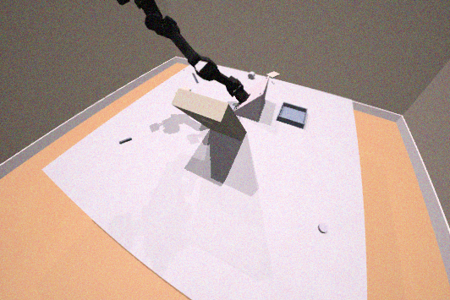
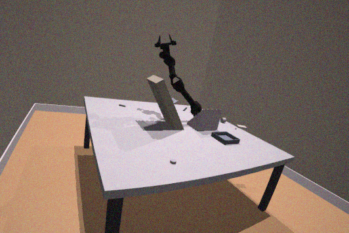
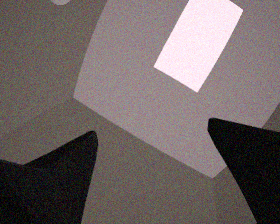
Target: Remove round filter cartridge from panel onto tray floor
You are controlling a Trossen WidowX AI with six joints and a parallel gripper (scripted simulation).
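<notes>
The round filter cartridge lies 43 cm below my gripper tip, 39 cm to the left of it and 7 cm ahead of it. The rest, counted from my gripper tip: blue-grey tray (68 cm below, 63 cm to the left, 39 cm behind); beige service panel (50 cm below, 38 cm to the left, 3 cm ahead); small dark bar (68 cm below, 25 cm ahead, 2 cm to the right).
</notes>
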